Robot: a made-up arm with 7 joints.
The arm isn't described. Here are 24 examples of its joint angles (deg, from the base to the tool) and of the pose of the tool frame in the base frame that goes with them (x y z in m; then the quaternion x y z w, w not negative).
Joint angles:
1: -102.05 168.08 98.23 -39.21 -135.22 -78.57 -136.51
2: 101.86 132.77 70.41 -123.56 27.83 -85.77 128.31
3: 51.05 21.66 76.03 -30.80 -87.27 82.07 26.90
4: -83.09 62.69 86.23 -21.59 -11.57 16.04 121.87
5: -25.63 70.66 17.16 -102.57 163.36 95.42 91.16
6: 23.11 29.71 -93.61 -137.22 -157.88 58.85 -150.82
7: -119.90 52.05 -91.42 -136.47 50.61 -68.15 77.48
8: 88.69 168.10 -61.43 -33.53 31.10 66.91 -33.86
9: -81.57 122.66 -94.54 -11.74 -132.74 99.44 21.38
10: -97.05 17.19 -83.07 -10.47 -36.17 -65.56 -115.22
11: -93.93 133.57 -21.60 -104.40 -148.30 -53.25 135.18
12: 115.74 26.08 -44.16 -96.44 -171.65 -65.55 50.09
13: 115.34 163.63 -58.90 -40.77 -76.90 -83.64 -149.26
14: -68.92 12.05 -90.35 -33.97 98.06 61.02 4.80
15: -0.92 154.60 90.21 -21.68 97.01 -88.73 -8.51
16: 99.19 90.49 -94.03 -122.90 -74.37 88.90 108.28
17: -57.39 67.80 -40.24 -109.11 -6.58 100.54 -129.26
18: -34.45 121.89 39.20 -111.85 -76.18 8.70 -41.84
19: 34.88 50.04 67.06 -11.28 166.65 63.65 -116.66
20: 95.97 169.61 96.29 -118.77 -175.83 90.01 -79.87
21: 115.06 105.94 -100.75 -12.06 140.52 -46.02 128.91
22: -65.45 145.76 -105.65 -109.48 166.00 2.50 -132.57
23: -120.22 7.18 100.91 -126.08 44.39 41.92 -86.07
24: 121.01 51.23 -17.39 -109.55 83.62 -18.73 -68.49
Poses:
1: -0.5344 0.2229 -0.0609 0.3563 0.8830 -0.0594 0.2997
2: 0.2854 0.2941 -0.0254 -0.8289 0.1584 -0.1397 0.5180
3: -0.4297 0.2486 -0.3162 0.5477 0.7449 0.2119 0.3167
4: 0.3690 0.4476 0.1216 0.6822 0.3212 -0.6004 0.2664
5: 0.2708 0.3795 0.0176 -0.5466 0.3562 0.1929 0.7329
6: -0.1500 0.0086 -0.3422 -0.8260 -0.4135 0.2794 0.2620
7: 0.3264 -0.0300 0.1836 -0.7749 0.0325 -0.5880 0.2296
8: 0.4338 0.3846 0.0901 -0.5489 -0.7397 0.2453 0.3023
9: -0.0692 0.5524 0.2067 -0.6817 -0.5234 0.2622 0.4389
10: 0.5820 -0.1088 0.0446 -0.3988 0.0421 0.4395 0.8037
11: -0.1098 0.3229 0.3115 0.8865 -0.3268 -0.0922 0.3143
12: -0.4682 -0.1114 0.0259 -0.7079 0.0534 -0.6277 0.3195
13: 0.3185 0.4808 -0.0681 0.8879 0.4427 0.0080 0.1246
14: 0.5147 -0.1180 -0.2549 -0.0422 0.0155 -0.2587 0.9649
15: -0.0079 0.1713 0.5673 -0.0277 0.7057 -0.1209 0.6975
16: -0.2943 0.2444 0.1540 0.1906 0.2585 -0.1276 0.9384
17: 0.3915 0.2208 0.0081 0.5817 0.4353 -0.6728 0.1396
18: 0.0118 0.2507 0.3642 -0.8715 -0.2577 -0.0264 0.4164
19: -0.2570 0.4636 -0.2676 0.3290 -0.6667 0.3348 0.5789
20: 0.4223 0.0307 -0.0131 -0.7317 0.1367 -0.6472 0.1649
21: -0.0887 0.5308 0.2511 0.5294 -0.2944 0.3842 0.6968
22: -0.0926 0.4181 0.1337 0.4015 -0.2848 -0.3729 0.7866
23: 0.3548 0.0350 0.1895 0.1516 -0.8915 0.4216 0.0672
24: -0.4193 0.1373 0.0798 0.0928 0.1088 -0.0456 0.9887
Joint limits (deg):
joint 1: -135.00..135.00
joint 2: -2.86..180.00
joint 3: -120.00..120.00
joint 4: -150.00..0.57
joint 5: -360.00..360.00
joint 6: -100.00..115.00
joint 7: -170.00..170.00
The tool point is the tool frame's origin. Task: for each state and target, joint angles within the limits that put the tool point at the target. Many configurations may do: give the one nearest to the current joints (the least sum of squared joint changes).
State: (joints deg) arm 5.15 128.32 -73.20 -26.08 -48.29 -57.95 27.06
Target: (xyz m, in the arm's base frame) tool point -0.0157 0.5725 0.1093
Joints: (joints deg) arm 14.69 113.58 -86.28 -38.23 -48.29 -57.95 27.06
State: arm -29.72 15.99 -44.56 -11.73 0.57 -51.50 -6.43
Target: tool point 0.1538 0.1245 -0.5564
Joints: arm -13.24 14.84 -45.17 0.47 0.57 -51.50 -6.43
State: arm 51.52 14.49 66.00 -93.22 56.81 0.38 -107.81
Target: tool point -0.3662 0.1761 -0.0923
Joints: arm 74.55 12.20 76.66 -121.33 56.81 0.38 -107.81
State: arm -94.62 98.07 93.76 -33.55 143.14 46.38 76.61
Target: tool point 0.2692 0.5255 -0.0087
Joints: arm -60.07 66.67 106.08 -27.17 143.14 46.38 76.61
